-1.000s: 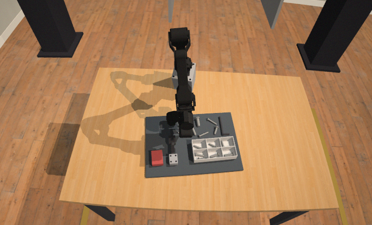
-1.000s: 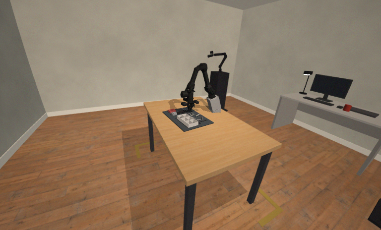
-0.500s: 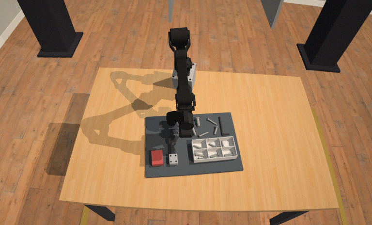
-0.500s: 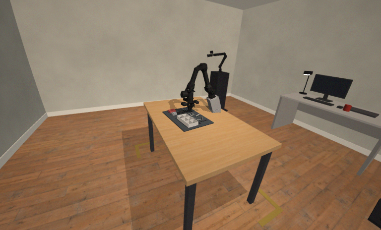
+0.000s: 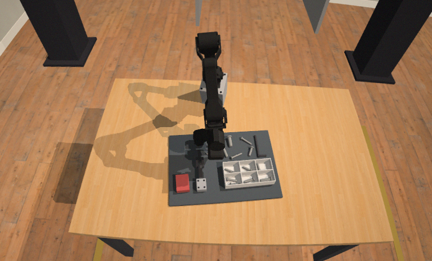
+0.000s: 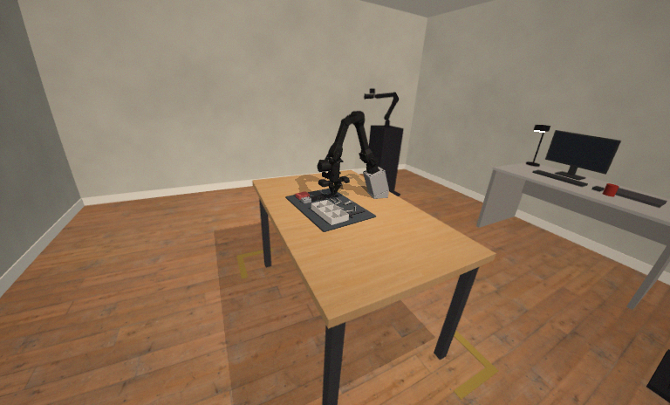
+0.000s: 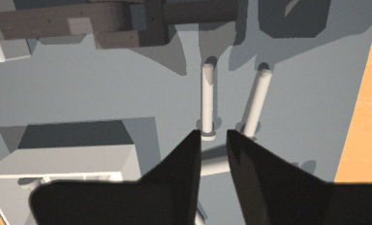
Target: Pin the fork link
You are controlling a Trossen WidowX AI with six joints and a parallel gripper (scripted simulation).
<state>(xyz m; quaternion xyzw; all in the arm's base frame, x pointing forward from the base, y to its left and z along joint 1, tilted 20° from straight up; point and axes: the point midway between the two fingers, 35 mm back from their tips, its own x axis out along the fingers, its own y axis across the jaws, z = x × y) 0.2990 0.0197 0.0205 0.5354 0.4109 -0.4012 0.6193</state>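
Right now my hand is 1 cm past the pale pin, 5 cm to the right of it and 7 cm above it. The rest, counted from my hand: dark eye plate bar: 8 cm ahead, 6 cm to the right, 7 cm below; then light grey block: 16 cm ahead, 5 cm to the right, 6 cm below; then white parts box: 10 cm ahead, 15 cm to the left, 7 cm below.
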